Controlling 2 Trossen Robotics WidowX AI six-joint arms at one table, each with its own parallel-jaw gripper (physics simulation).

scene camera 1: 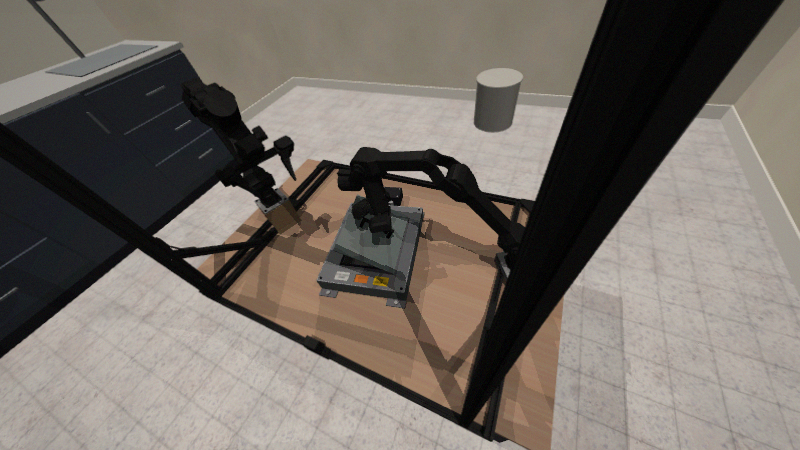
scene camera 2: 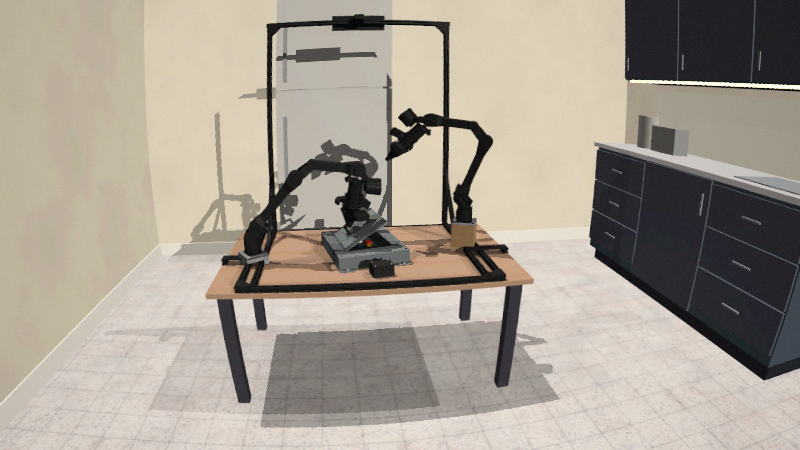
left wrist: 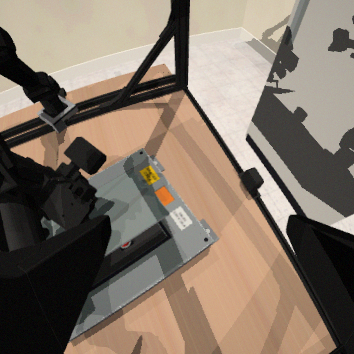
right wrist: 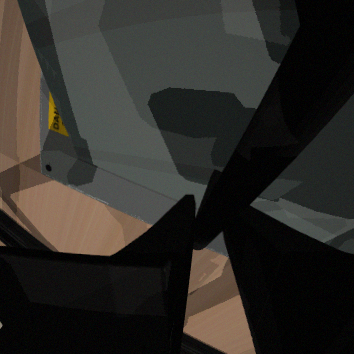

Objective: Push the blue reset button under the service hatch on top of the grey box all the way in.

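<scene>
The grey box sits mid-table. Its grey hatch is tilted up, one side raised, over a dark recess. My right gripper is shut on the hatch's black handle bar. In the recess, a red button shows; a tiny blue patch beside it in scene camera 2 is too small to make out. My left gripper is open and empty, high above the table, off to the box's side.
A small black block is beside the box. Black frame rails run along the table edges, with tall posts. White, orange and yellow labels are on the box top. My right forearm reaches over the box.
</scene>
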